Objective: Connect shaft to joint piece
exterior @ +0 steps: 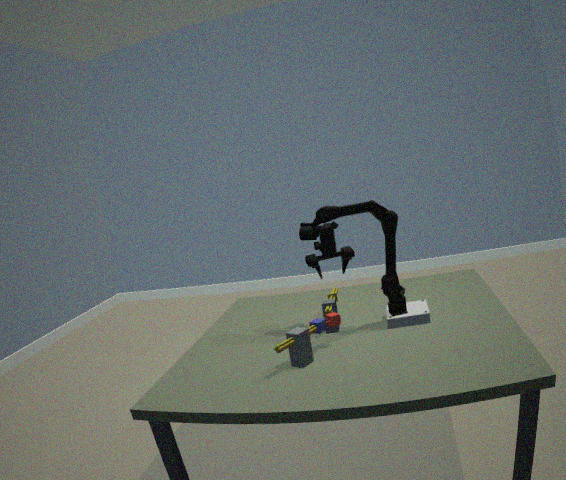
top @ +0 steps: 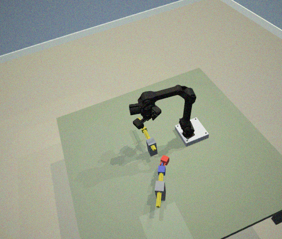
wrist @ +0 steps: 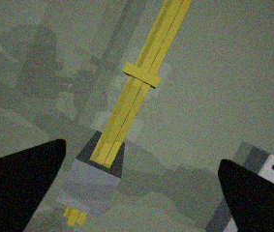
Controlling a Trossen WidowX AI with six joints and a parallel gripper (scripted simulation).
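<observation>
Right now the red joint piece is 23 cm to the left of my gripper tip, 10 cm below it and 3 cm ahead of it.
</observation>
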